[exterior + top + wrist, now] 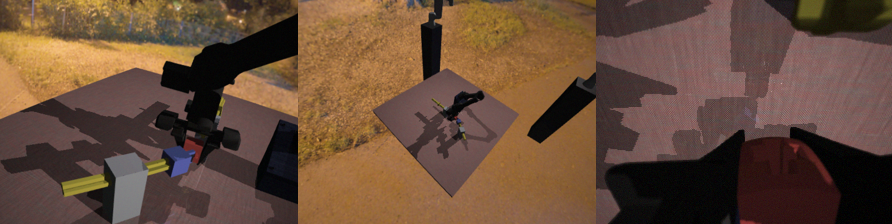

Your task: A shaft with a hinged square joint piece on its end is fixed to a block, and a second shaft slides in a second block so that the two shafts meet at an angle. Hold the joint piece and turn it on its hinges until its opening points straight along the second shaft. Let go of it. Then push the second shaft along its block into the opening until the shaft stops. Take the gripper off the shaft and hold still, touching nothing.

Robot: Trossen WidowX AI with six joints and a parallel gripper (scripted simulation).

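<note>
Now: the red joint piece 10 mm to the left of my gripper tip and 40 mm above it.
</note>
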